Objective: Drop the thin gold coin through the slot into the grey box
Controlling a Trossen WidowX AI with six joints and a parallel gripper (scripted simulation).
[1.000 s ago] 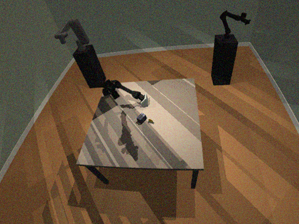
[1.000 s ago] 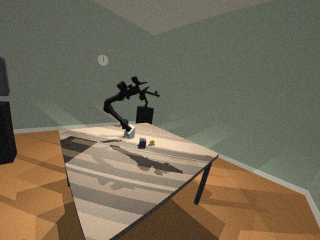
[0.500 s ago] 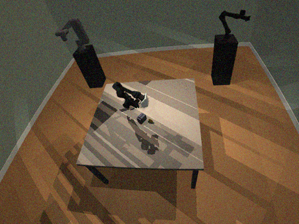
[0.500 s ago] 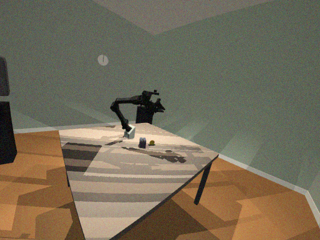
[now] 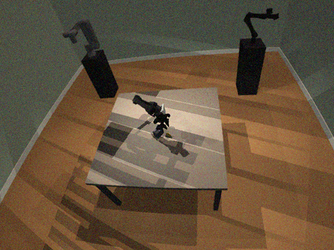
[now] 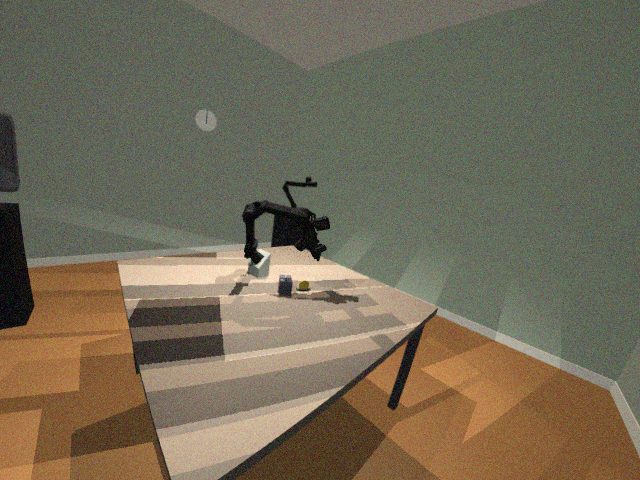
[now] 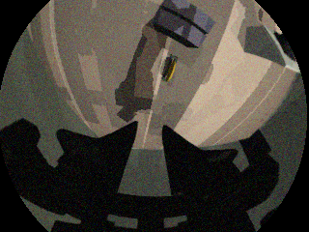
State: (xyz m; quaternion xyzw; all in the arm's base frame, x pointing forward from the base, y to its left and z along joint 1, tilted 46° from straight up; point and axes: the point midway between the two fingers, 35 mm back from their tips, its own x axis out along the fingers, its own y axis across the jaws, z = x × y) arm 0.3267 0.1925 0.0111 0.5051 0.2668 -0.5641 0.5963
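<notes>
Right now the gold coin is 4 cm behind my gripper tip, 2 cm to the right of it and 15 cm below it.
</notes>
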